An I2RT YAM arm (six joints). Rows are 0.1 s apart.
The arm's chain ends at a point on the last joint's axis. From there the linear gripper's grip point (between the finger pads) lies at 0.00 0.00 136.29 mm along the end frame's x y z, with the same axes.
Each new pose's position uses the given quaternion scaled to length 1; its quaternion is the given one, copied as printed.
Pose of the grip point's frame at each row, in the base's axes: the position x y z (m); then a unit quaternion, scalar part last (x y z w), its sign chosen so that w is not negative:
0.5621 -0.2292 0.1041 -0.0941 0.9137 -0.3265 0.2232
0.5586 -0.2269 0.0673 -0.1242 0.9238 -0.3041 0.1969
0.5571 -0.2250 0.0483 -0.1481 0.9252 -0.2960 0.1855
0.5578 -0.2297 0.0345 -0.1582 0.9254 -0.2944 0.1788
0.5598 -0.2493 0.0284 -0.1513 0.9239 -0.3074 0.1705
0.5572 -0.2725 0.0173 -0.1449 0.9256 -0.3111 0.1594
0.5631 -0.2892 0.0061 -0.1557 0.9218 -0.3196 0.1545
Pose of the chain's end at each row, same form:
0.4981 -0.1536 0.1978 -0.0941 0.9137 -0.3265 0.2232
0.4987 -0.1570 0.1678 -0.1242 0.9238 -0.3041 0.1969
0.4984 -0.1578 0.1513 -0.1481 0.9252 -0.2960 0.1855
0.5000 -0.1632 0.1385 -0.1582 0.9254 -0.2944 0.1788
0.5042 -0.1789 0.1310 -0.1513 0.9239 -0.3074 0.1705
0.5047 -0.2003 0.1203 -0.1449 0.9256 -0.3111 0.1594
0.5107 -0.2155 0.1080 -0.1557 0.9218 -0.3196 0.1545

